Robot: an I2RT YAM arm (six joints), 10 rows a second.
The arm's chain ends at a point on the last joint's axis. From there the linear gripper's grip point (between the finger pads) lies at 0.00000 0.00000 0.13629 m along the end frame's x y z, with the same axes.
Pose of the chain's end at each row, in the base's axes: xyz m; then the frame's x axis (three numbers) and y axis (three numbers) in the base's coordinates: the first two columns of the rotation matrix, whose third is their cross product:
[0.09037 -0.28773 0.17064 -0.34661 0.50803 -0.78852 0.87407 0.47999 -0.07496]
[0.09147 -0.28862 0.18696 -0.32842 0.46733 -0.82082 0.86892 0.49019 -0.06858]
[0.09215 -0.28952 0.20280 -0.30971 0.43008 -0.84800 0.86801 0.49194 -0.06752]
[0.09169 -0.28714 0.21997 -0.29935 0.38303 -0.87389 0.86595 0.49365 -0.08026]
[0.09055 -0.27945 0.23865 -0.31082 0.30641 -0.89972 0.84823 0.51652 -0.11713]
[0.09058 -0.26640 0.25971 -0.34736 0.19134 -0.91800 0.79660 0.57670 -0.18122]
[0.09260 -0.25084 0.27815 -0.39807 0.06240 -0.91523 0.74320 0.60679 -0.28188]
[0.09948 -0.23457 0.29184 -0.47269 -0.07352 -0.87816 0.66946 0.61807 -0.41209]
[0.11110 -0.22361 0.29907 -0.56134 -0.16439 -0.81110 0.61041 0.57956 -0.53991]
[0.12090 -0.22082 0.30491 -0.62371 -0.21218 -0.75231 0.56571 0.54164 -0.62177]
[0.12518 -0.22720 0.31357 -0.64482 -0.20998 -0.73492 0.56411 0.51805 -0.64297]
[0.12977 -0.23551 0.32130 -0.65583 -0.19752 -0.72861 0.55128 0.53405 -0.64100]
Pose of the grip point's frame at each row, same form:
[0.13676 -0.38521 0.08745 -0.34661 0.50803 -0.78852 0.87407 0.47999 -0.07496]
[0.14194 -0.38890 0.10968 -0.32842 0.46733 -0.82082 0.86892 0.49019 -0.06858]
[0.14505 -0.39269 0.13116 -0.30971 0.43008 -0.84800 0.86801 0.49194 -0.06752]
[0.14630 -0.39355 0.15462 -0.29935 0.38303 -0.87389 0.86595 0.49365 -0.08026]
[0.14900 -0.38842 0.18135 -0.31082 0.30641 -0.89972 0.84823 0.51652 -0.11713]
[0.15801 -0.37465 0.21163 -0.34736 0.19134 -0.91800 0.79660 0.57670 -0.18122]
[0.16589 -0.35884 0.23891 -0.39807 0.06240 -0.91523 0.74320 0.60679 -0.28188]
[0.17758 -0.34124 0.25873 -0.47269 -0.07352 -0.87816 0.66946 0.61807 -0.41209]
[0.18726 -0.33239 0.26841 -0.56134 -0.16439 -0.81110 0.61041 0.57956 -0.53991]
[0.19442 -0.33168 0.27523 -0.62371 -0.21218 -0.75231 0.56571 0.54164 -0.62177]
[0.19547 -0.34021 0.28419 -0.64482 -0.20998 -0.73492 0.56411 0.51805 -0.64297]
[0.20006 -0.34755 0.28841 -0.65583 -0.19752 -0.72861 0.55128 0.53405 -0.64100]

